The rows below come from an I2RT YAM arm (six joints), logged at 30 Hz.
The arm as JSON. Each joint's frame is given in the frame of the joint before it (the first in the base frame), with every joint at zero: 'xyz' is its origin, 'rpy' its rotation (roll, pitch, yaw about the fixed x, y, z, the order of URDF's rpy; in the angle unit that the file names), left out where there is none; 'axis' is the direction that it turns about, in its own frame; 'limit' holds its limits. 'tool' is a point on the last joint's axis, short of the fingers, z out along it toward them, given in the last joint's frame.
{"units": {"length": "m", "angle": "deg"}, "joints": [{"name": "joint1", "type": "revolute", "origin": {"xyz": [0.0, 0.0, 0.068]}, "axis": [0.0, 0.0, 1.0], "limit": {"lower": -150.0, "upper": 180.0}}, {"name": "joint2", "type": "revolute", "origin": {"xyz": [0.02, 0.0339, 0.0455]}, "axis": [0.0, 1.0, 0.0], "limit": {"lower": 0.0, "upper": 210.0}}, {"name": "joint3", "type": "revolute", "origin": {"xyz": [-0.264, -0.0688, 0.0]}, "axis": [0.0, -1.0, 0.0], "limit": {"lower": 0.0, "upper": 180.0}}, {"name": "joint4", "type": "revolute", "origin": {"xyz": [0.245, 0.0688, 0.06]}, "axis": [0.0, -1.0, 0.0], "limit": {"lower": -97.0, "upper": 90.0}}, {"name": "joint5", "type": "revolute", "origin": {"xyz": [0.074, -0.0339, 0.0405]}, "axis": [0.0, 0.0, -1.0], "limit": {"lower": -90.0, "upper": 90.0}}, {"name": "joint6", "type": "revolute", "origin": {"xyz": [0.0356, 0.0, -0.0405]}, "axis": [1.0, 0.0, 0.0], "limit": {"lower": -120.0, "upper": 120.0}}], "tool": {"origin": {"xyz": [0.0, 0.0, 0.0], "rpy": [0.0, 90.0, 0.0]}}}
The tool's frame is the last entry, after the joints.
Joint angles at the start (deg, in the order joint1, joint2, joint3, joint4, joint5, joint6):
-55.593, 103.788, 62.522, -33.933, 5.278, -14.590
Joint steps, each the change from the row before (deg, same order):
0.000, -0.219, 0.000, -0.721, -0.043, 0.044
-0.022, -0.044, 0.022, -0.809, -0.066, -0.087
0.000, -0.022, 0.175, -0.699, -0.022, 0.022
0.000, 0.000, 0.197, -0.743, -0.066, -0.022
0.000, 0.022, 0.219, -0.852, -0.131, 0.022
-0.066, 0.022, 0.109, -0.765, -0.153, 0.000
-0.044, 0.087, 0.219, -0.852, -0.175, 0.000
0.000, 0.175, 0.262, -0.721, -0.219, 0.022
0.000, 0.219, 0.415, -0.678, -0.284, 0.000
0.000, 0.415, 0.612, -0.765, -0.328, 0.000
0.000, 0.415, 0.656, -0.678, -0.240, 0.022
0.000, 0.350, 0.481, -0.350, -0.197, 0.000
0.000, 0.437, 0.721, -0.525, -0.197, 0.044
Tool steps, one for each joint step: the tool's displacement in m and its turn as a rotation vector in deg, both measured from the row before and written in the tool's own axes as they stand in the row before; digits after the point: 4 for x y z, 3 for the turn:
0.0012, 0.0002, -0.0012, -0.167, 0.473, -0.002
0.0014, 0.0002, -0.0003, -0.246, 0.703, -0.133
0.0005, 0.0001, -0.0007, -0.147, 0.478, -0.023
0.0005, 0.0001, -0.0007, -0.201, 0.510, -0.071
0.0006, 0.0002, -0.0006, -0.291, 0.598, -0.035
0.0010, -0.0001, -0.0002, -0.307, 0.624, 0.007
0.0007, 0.0000, -0.0003, -0.343, 0.656, -0.016
0.0002, 0.0002, 0.0000, -0.371, 0.556, -0.028
-0.0005, 0.0000, -0.0003, -0.396, 0.394, -0.036
-0.0012, -0.0001, 0.0001, -0.460, 0.466, -0.039
-0.0015, -0.0002, -0.0001, -0.342, 0.362, -0.006
-0.0014, -0.0002, 0.0002, -0.246, 0.162, -0.013
-0.0020, -0.0004, -0.0002, -0.251, 0.183, 0.030

